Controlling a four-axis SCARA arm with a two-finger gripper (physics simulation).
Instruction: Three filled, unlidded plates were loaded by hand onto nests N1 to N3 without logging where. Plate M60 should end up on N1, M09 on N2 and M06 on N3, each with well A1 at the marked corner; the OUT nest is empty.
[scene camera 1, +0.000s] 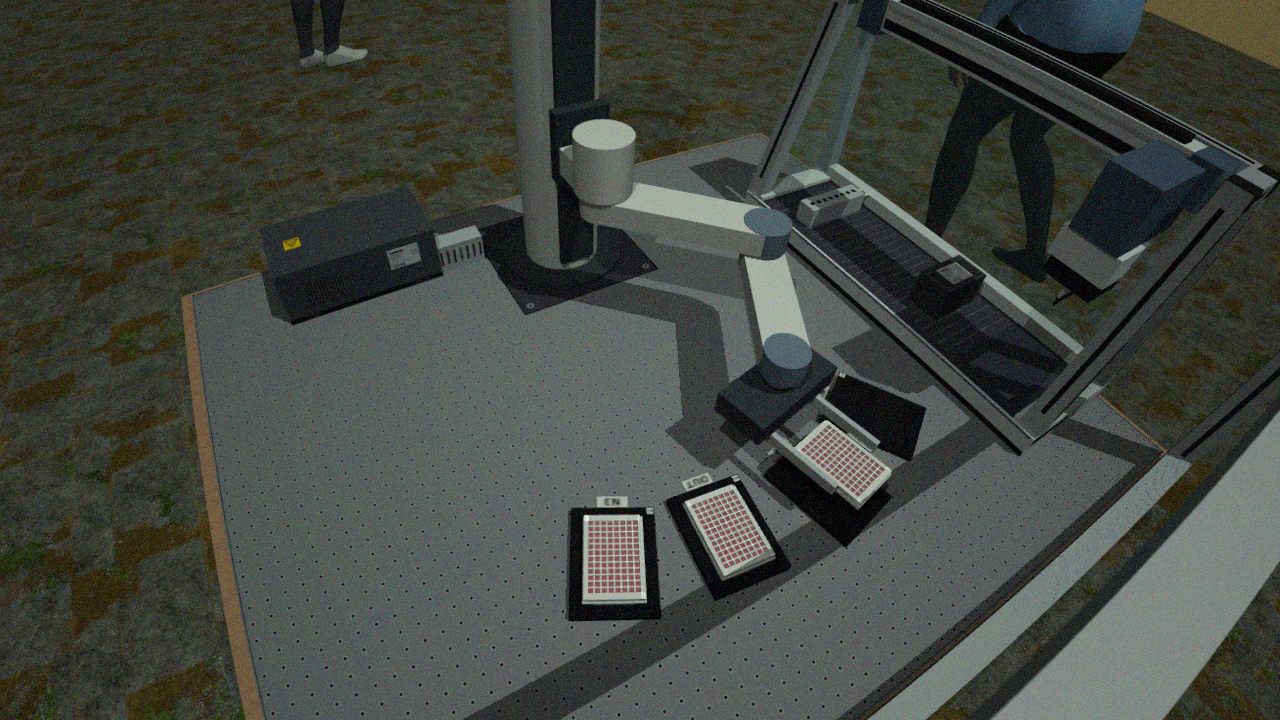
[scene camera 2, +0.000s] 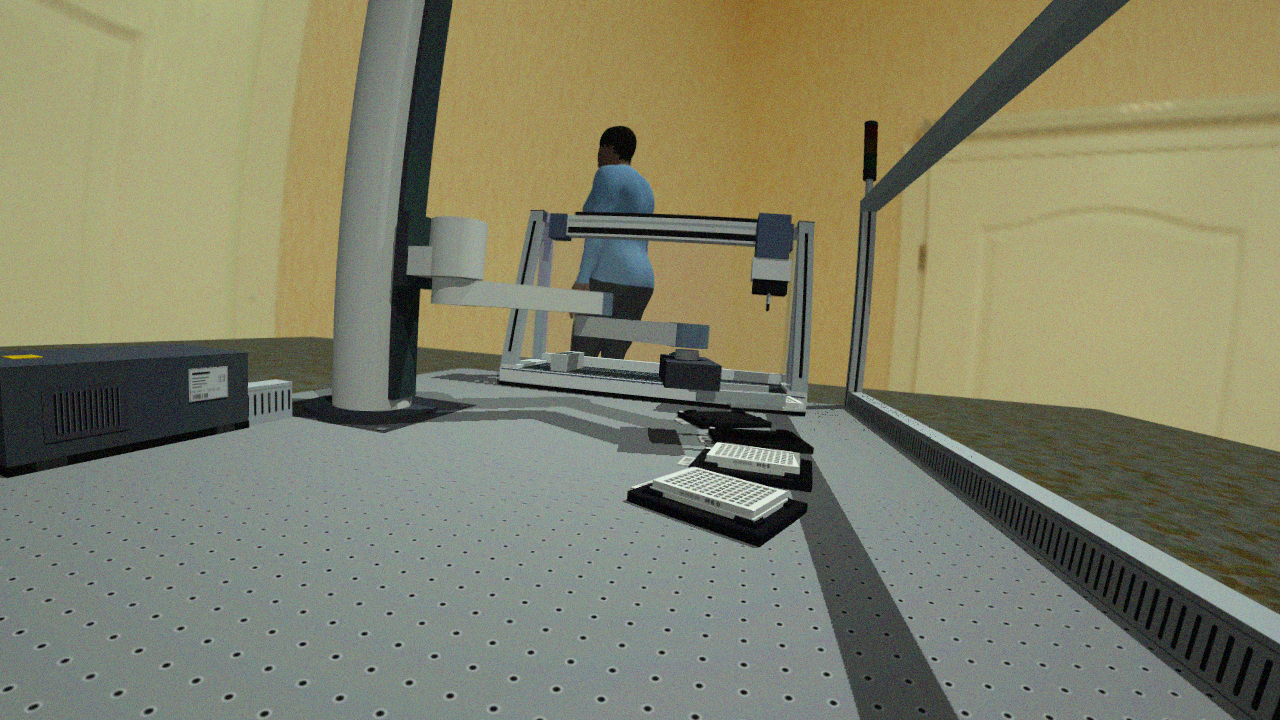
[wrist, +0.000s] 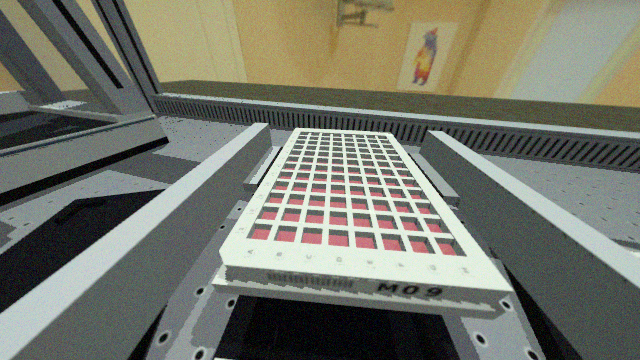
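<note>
My gripper is shut on plate M09, a white plate with red wells. It holds the plate level above a bare black nest; that nest's name tag is hidden. In the wrist view the M09 label faces me and row letters run from A at left to H at right. A filled plate sits on nest N3. Another filled plate sits on the OUT nest. Their labels are too small to read surely.
A further bare black nest lies between the gripper and the gantry frame. A dark control box stands by the arm's column. A person stands behind the gantry.
</note>
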